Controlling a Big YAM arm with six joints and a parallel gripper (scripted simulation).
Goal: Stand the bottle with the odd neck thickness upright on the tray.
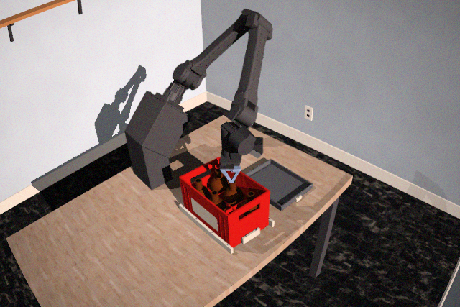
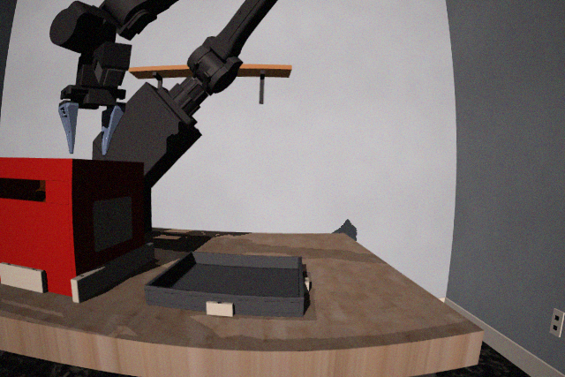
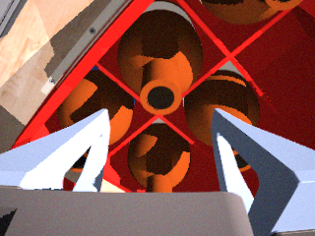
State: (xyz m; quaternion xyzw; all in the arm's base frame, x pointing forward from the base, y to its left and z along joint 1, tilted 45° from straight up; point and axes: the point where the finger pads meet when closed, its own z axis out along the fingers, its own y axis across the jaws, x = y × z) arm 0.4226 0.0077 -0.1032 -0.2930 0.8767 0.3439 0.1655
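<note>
The red crate lies 11 cm below my hand and 4 cm to the right of it. From my hand the other things lie so: dark grey tray (23 cm to the left, 18 cm below, 1 cm ahead).
</note>
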